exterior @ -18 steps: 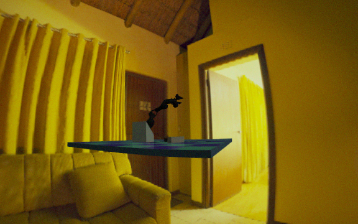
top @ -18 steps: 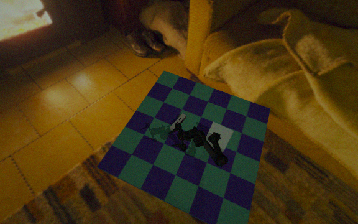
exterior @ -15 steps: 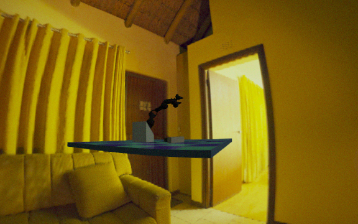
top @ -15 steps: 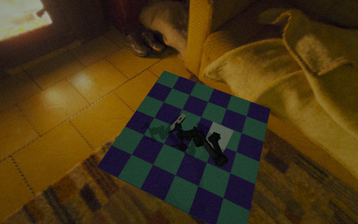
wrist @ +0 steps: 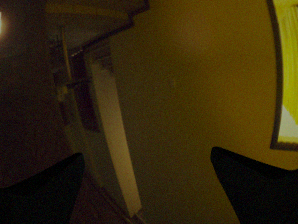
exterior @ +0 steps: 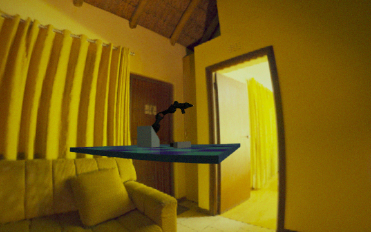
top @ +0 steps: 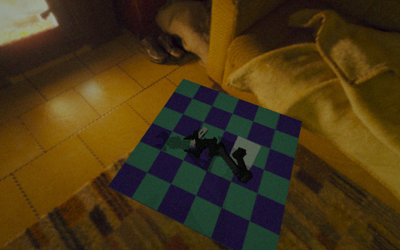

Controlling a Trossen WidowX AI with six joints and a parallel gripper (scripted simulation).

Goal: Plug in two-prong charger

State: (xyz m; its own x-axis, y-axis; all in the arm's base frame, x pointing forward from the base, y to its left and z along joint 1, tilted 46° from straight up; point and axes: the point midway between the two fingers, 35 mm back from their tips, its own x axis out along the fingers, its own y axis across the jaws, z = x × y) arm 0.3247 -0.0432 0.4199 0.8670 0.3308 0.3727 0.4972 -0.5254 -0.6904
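Right now my gripper tip is 130 mm past the black two-prong charger, 210 mm to the left of it and 420 mm above it.
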